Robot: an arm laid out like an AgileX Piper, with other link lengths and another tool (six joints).
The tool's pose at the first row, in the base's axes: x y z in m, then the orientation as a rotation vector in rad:
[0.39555 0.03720 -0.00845 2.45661 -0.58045 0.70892]
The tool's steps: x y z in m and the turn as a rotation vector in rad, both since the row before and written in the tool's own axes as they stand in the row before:
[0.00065 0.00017 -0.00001 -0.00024 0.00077 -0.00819]
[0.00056 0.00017 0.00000 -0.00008 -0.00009 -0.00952]
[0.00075 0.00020 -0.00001 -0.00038 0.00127 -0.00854]
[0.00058 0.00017 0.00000 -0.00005 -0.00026 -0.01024]
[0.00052 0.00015 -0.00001 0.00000 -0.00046 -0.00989]
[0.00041 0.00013 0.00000 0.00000 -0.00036 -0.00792]
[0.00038 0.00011 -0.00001 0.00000 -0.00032 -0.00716]
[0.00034 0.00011 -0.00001 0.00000 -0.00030 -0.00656]
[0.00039 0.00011 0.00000 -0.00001 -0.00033 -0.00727]
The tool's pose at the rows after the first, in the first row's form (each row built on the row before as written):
[0.39596 0.03691 -0.00800 2.45702 -0.56983 0.70648]
[0.39631 0.03664 -0.00761 2.45811 -0.55783 0.70255]
[0.39679 0.03631 -0.00710 2.45811 -0.54662 0.70049]
[0.39716 0.03604 -0.00670 2.45929 -0.53378 0.69606]
[0.39749 0.03581 -0.00634 2.46052 -0.52145 0.69154]
[0.39775 0.03562 -0.00606 2.46146 -0.51157 0.68793]
[0.39800 0.03546 -0.00580 2.46228 -0.50264 0.68467]
[0.39822 0.03531 -0.00556 2.46301 -0.49447 0.68167]
[0.39848 0.03515 -0.00530 2.46378 -0.48541 0.67834]

